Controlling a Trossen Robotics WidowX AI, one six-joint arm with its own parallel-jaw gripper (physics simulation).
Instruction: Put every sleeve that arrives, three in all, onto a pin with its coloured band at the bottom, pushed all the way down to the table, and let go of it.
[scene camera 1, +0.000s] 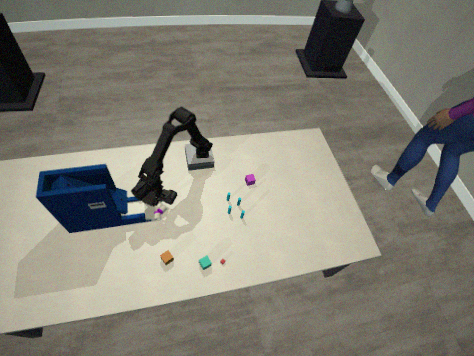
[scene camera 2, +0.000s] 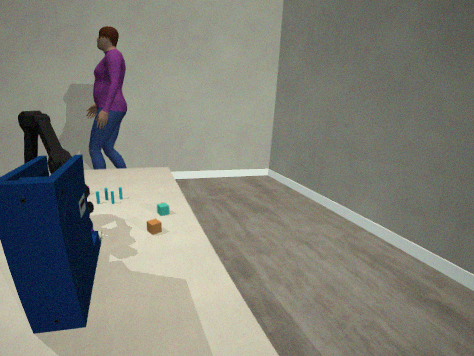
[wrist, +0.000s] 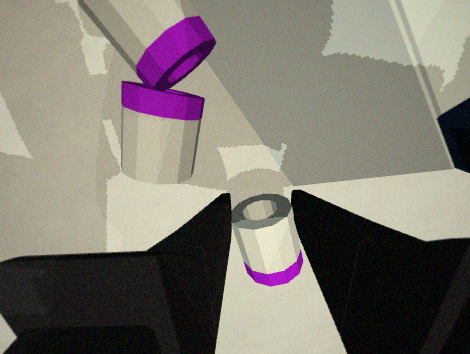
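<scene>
My gripper (wrist: 260, 200) is shut on a pale sleeve (wrist: 269, 247), with a finger on each side. This sleeve is roughly upright, its grey-rimmed open end up and its magenta band down. A second sleeve (wrist: 159, 142) is at the upper left of the wrist view, magenta band up. A third sleeve (wrist: 172, 44) is tilted, its magenta-banded end touching the second one's top. In scene camera 1 a magenta band (scene camera 1: 158, 212) shows below the gripper, but I cannot tell whose. Four teal pins (scene camera 1: 239, 201) (scene camera 2: 112, 197) stand on the table with no sleeve on them.
A tall blue dispenser (scene camera 1: 90, 210) (scene camera 2: 30, 250) stands beside the gripper, with two blue rails at its foot. A magenta cube (scene camera 1: 250, 179) is behind the pins. An orange cube (scene camera 1: 167, 257) (scene camera 2: 154, 226), a teal cube (scene camera 1: 205, 262) (scene camera 2: 163, 209) and a small red cube (scene camera 1: 223, 261) lie nearer the front edge.
</scene>
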